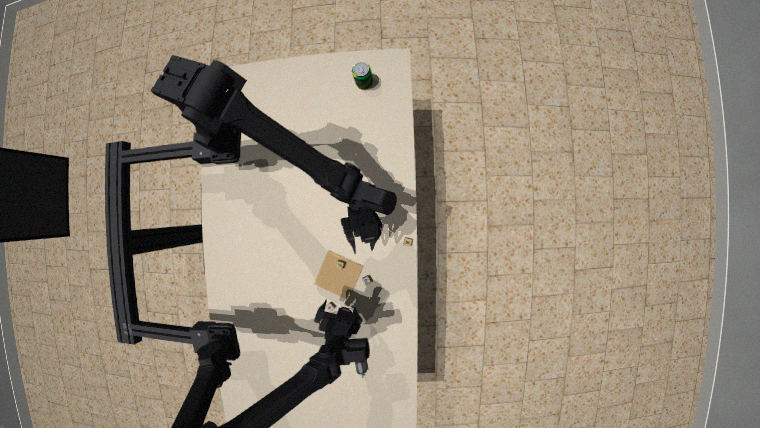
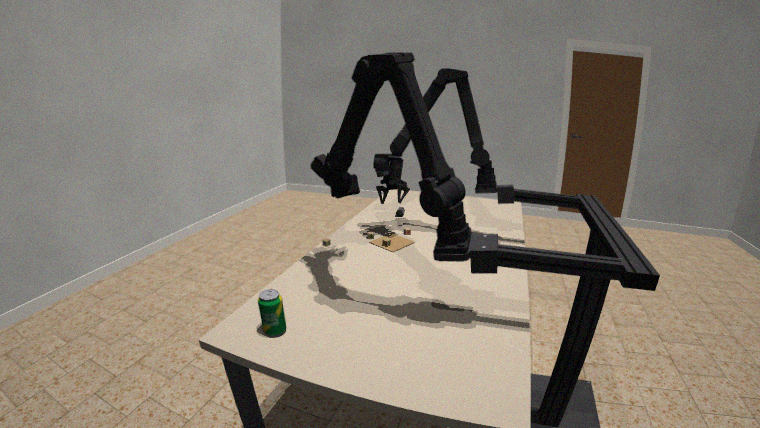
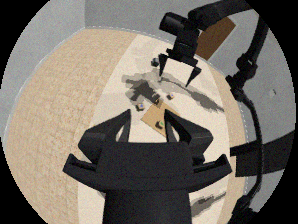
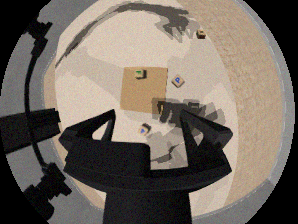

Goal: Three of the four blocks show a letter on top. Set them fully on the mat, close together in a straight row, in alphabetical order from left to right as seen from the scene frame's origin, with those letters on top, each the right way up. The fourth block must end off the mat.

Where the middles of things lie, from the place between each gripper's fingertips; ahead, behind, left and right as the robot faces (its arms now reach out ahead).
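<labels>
The green can point(image 2: 270, 302) is 18 cm below my left hand, 5 cm behind it and 58 cm to the left of it. As for the tan mat point(image 1: 340, 282), my left hand is 13 cm to the left of it, 11 cm past it and 24 cm above it.
Counted from my right hand, the green can is 20 mm ahead, 790 mm to the left and 100 mm below. My right hand is 70 mm to the right of the tan mat, 40 mm past it and 160 mm above it.
</labels>
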